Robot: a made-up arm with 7 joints.
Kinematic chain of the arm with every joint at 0, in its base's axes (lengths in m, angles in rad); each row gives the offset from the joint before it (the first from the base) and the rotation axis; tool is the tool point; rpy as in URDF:
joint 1: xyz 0 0 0.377 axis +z
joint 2: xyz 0 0 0 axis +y
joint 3: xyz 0 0 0.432 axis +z
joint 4: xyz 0.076 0 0 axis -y
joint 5: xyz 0.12 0 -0.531 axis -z
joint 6: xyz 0 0 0 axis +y
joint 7: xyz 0.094 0 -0.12 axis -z
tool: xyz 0 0 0 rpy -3.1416 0 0
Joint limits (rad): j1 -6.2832..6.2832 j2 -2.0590..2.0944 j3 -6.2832..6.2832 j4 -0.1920..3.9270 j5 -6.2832..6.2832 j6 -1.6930..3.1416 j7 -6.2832..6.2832
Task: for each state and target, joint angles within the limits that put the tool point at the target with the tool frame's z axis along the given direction. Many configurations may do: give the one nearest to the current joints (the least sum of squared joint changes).
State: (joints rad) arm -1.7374 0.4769 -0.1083 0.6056 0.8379 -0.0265 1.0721
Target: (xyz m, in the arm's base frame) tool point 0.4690 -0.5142 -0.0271 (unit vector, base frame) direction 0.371 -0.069 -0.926
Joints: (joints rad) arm -1.2251 1.0010 0.4673 1.0896 0.6800 -0.1707 1.0721
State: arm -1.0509 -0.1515 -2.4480 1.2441 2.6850 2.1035 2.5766
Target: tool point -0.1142 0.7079 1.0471 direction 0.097 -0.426 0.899
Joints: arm -1.6492 -0.1850 -2.8590 1.7299 3.1017 2.0417 2.5766
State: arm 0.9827 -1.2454 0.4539 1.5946 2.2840 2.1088 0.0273
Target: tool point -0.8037 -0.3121 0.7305 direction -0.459 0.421 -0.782
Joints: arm 0.7611 -1.7828 0.3354 1.7610 1.9135 2.0500 0.0273
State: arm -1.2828 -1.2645 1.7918 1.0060 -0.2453 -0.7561 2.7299
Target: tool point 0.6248 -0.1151 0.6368 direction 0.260 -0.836 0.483
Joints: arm -2.0254 -1.8090 1.0886 0.7631 -0.2675 0.0156 2.7299
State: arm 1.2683 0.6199 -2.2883 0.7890 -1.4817 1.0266 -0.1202
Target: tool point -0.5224 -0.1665 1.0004 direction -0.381 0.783 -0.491
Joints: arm 0.5480 0.2680 -3.1580 1.5227 -1.0841 1.7454 -0.1202
